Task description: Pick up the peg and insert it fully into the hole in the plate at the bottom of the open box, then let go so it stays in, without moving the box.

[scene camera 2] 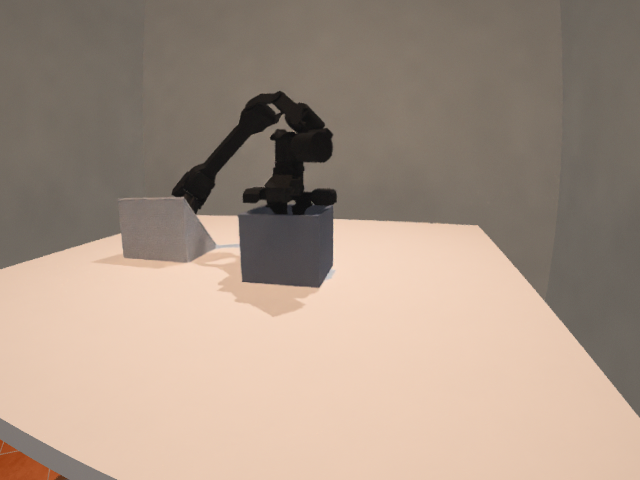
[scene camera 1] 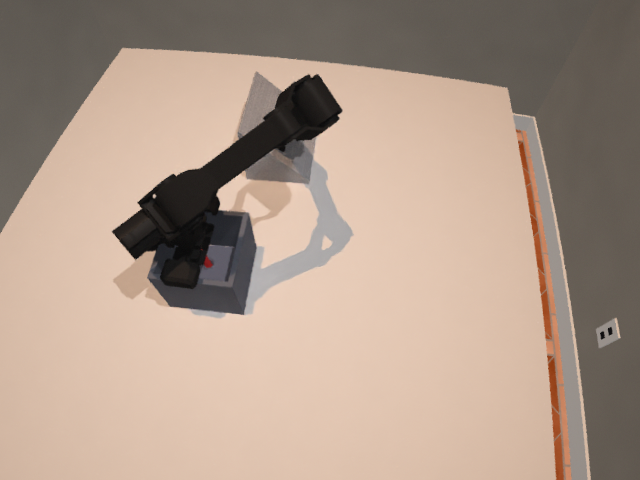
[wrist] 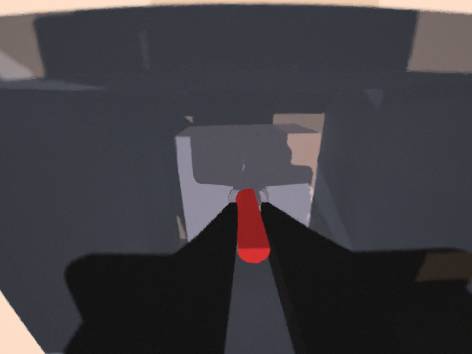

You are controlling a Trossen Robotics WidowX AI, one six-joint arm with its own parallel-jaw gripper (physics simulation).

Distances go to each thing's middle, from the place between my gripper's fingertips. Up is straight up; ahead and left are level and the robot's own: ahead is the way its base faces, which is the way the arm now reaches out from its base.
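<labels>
Pale plate [scene camera 1: 221, 257]: 50 mm below my hand, 10 mm to the left of it. Red peg [wrist: 253, 246]: 10 mm below my hand, 10 mm to the left of it. My gripper: 10 mm above the dark blue-grey box [scene camera 2: 294, 250], 10 mm to the right of it.
</labels>
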